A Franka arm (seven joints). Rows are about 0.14 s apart.
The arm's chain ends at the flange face. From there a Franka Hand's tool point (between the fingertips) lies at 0.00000 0.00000 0.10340 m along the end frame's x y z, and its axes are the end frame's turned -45 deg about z.
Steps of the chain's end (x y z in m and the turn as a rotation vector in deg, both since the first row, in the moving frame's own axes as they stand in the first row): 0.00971, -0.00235, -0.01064, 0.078, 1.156, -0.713; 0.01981, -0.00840, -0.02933, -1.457, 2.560, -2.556; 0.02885, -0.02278, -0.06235, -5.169, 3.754, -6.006; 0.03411, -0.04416, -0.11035, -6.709, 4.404, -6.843; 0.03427, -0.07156, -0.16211, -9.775, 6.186, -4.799; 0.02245, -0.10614, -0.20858, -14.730, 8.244, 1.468; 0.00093, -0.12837, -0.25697, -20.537, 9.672, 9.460; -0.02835, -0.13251, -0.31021, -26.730, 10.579, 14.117; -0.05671, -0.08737, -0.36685, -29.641, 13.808, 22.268
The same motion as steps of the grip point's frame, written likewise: 0.01011, 0.00657, -0.01066, -0.762, 0.873, -0.713; 0.02147, 0.01316, -0.02947, -2.840, 0.780, -2.556; 0.03530, 0.01573, -0.06299, -6.310, -1.001, -6.006; 0.05326, 0.00717, -0.11136, -7.858, -1.630, -6.843; 0.07114, -0.00597, -0.16421, -11.286, -2.538, -4.799; 0.08240, -0.03039, -0.21303, -16.245, -4.586, 1.468; 0.07485, -0.05386, -0.26496, -21.361, -7.683, 9.460; 0.04838, -0.07105, -0.32289, -26.381, -11.420, 14.117; -0.00731, -0.05451, -0.38303, -30.723, -11.196, 22.268
